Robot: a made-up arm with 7 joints.
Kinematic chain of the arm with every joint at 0, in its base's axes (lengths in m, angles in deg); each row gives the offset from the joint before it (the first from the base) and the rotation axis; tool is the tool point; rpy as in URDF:
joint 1: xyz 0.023 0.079 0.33 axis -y
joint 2: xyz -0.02 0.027 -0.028 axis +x
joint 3: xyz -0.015 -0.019 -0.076 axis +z
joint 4: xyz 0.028 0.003 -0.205 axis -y
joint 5: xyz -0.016 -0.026 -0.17 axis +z
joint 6: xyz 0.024 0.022 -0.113 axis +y
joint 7: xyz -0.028 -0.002 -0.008 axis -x
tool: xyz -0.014 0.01 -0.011 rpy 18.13 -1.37 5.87
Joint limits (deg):
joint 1: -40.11..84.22
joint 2: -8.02..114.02
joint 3: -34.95..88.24
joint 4: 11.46..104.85
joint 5: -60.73..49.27
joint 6: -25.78..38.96
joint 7: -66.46..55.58
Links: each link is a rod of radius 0.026 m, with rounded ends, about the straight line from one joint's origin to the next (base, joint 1, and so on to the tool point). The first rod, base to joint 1, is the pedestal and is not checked.
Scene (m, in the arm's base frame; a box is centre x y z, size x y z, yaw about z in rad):
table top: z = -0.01
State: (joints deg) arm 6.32 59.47 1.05 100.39 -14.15 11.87 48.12
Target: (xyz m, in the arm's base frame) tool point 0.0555 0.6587 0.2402
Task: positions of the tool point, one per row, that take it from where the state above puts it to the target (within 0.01 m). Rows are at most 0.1 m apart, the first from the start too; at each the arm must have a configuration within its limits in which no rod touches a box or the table.
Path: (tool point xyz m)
1: 0.3072 0.4164 0.2023
2: 0.2618 0.5014 0.2156
3: 0.1998 0.5720 0.2285
4: 0.1285 0.6247 0.2378
5: 0.0555 0.6587 0.2402

